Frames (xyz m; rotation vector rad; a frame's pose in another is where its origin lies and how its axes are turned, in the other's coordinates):
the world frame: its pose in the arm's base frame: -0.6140 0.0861 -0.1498 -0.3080 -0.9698 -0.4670
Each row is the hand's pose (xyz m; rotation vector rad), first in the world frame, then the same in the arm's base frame.
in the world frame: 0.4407 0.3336 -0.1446 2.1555 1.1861 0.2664
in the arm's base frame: -0.1296 0.2013 0.1304 1.6113 0.1507 0.7473
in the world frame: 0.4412 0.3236 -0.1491 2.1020 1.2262 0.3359
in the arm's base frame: -0.1312 0.1905 0.1289 1.5438 0.1915 0.7660
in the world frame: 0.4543 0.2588 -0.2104 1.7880 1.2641 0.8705
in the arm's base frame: -0.1142 0.1040 0.1100 1.0810 0.3052 1.0008
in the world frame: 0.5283 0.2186 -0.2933 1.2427 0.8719 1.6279
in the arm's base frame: -0.0400 0.0142 0.1300 0.2964 0.1731 1.3896
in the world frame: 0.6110 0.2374 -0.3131 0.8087 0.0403 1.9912
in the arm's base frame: 0.0233 0.0015 0.1884 -0.3655 -0.3632 1.6760
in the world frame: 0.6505 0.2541 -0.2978 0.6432 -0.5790 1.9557
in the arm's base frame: 0.0398 0.0133 0.2292 -0.6445 -0.8738 1.7521
